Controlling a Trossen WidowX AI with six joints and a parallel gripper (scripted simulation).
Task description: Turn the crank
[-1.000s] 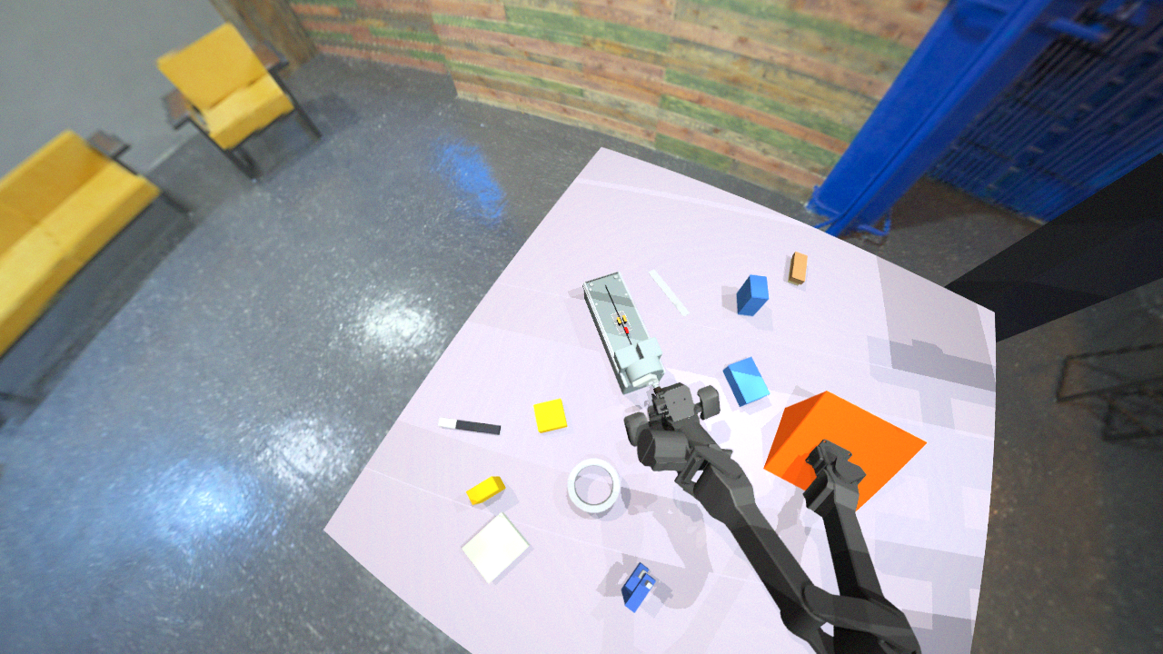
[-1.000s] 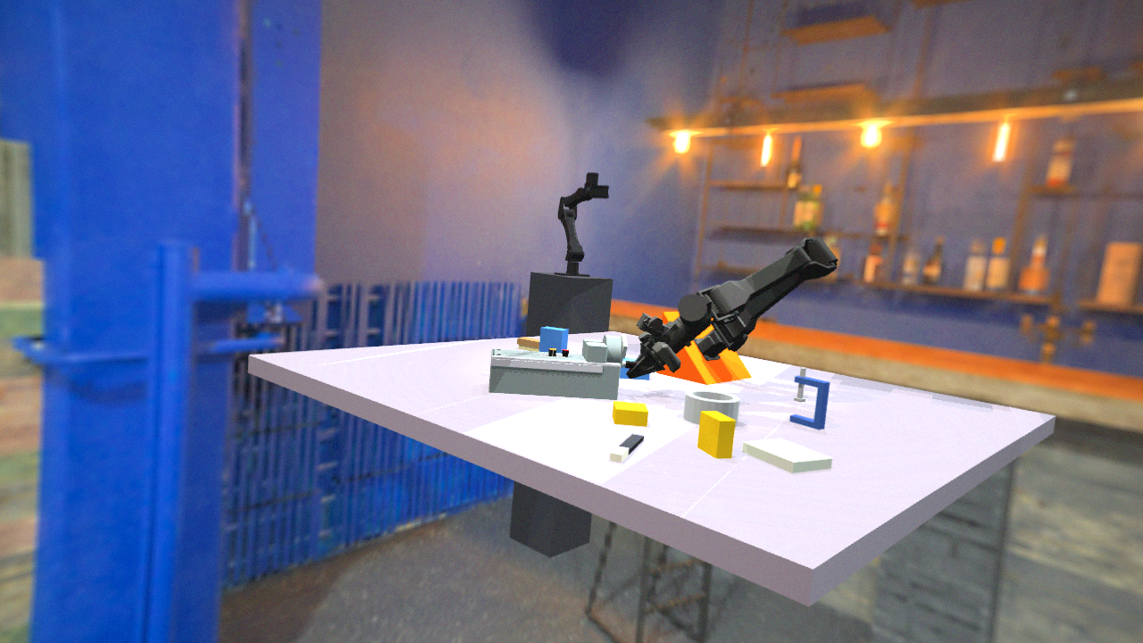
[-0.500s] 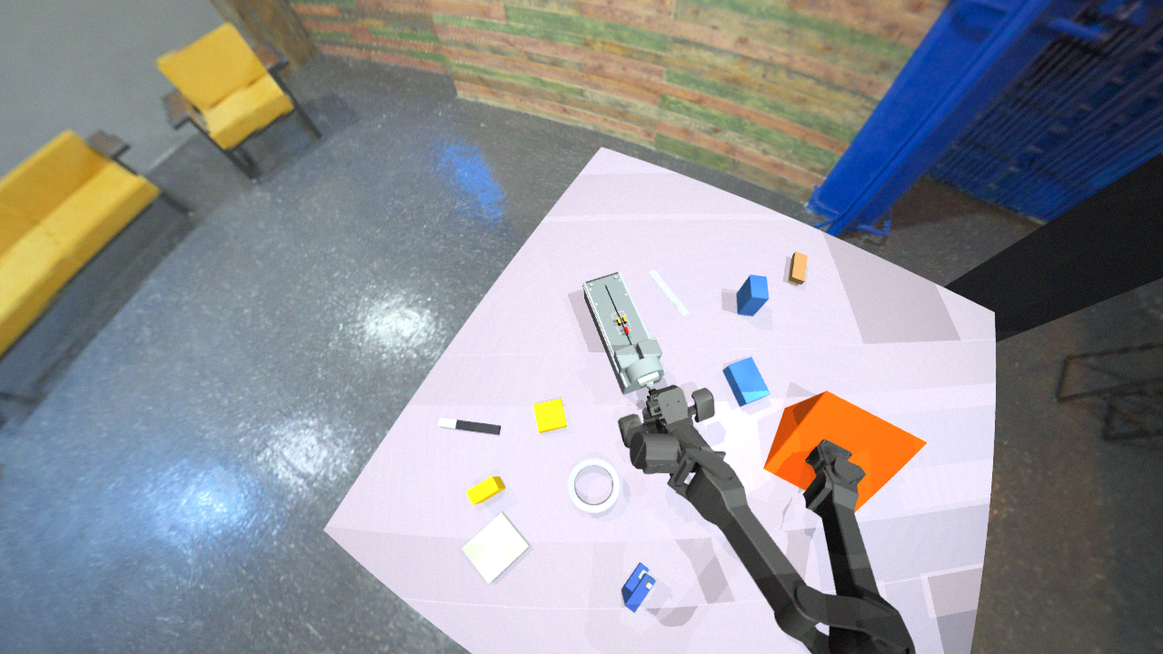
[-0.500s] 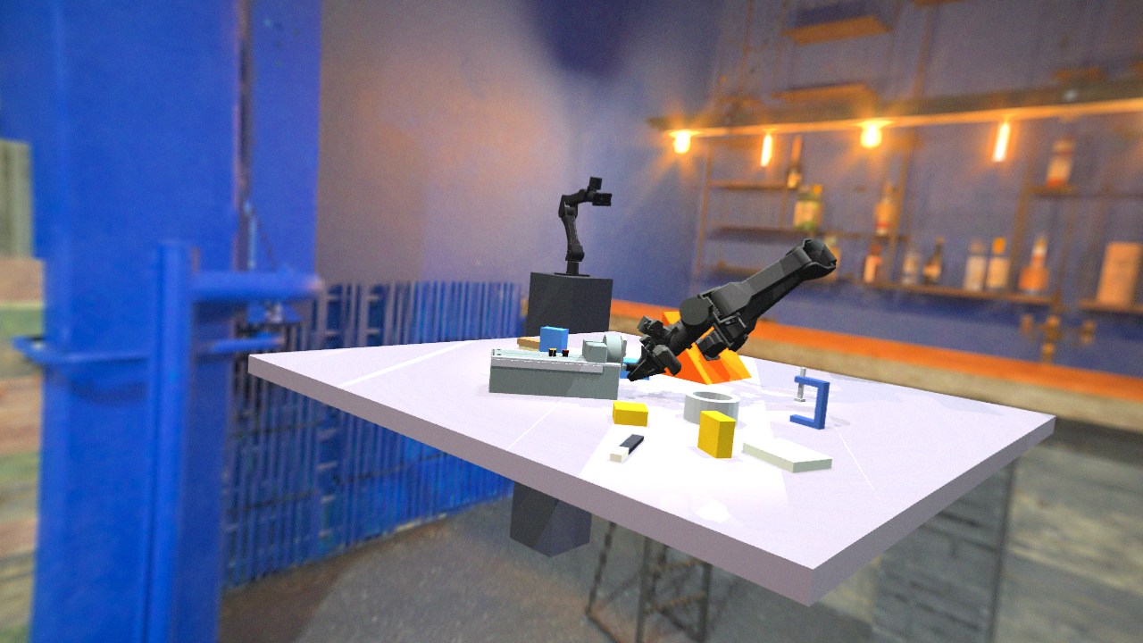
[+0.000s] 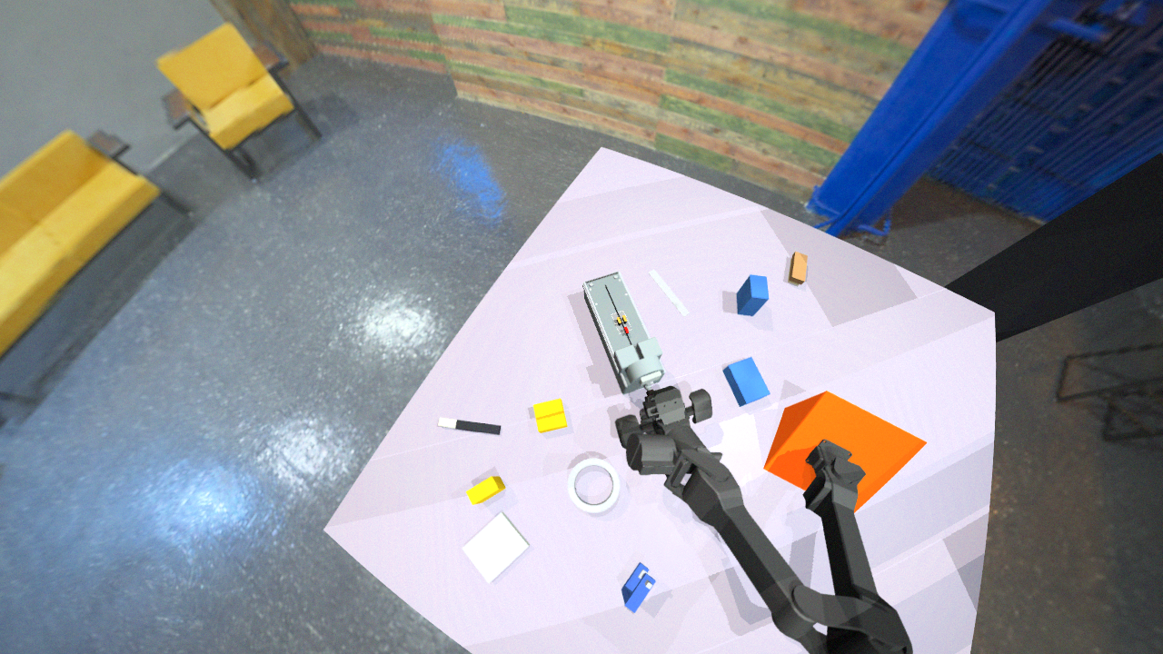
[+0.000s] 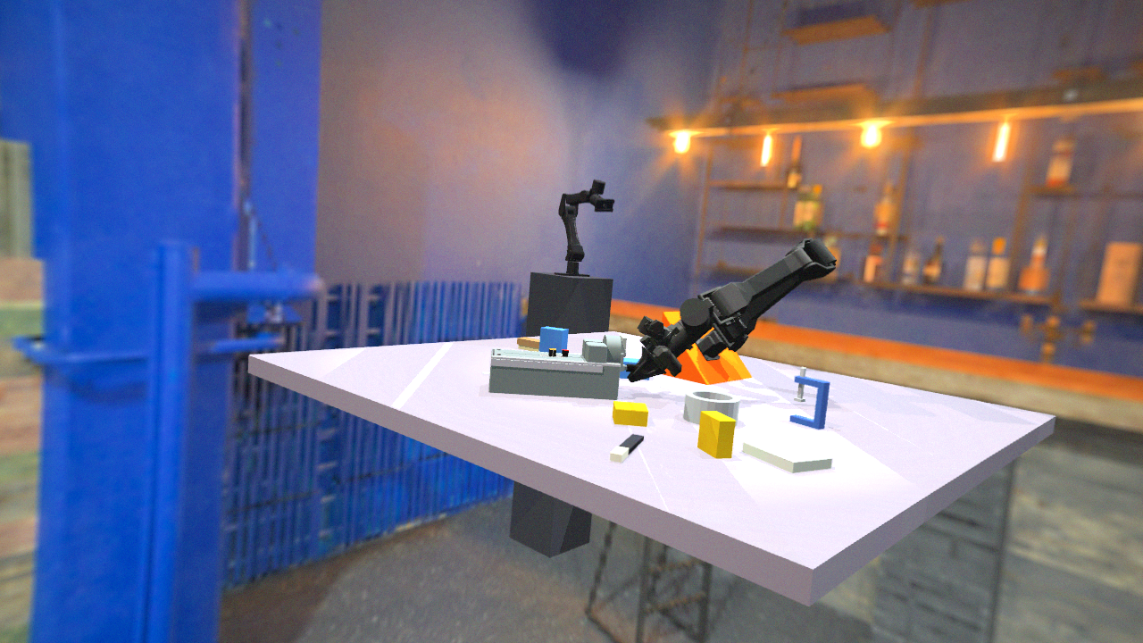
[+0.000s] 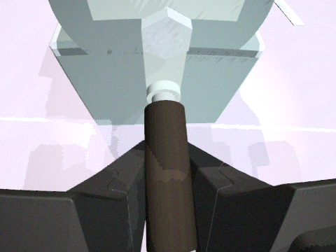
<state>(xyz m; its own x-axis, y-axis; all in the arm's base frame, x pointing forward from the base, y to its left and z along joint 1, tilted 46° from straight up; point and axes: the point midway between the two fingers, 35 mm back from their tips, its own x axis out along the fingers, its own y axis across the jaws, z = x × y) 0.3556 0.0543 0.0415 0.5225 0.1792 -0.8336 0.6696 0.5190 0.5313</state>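
Now: the brown crank handle 3 cm above my gripper tip, 1 cm to the left of it and 1 cm behind it. The rest, counted from my gripper tip: metal strip (27 cm to the right, 7 cm ahead, 3 cm below); then blue clamp (33 cm to the left, 14 cm behind, 2 cm above); then red pointer (11 cm ahead, 9 cm to the right, 5 cm above).
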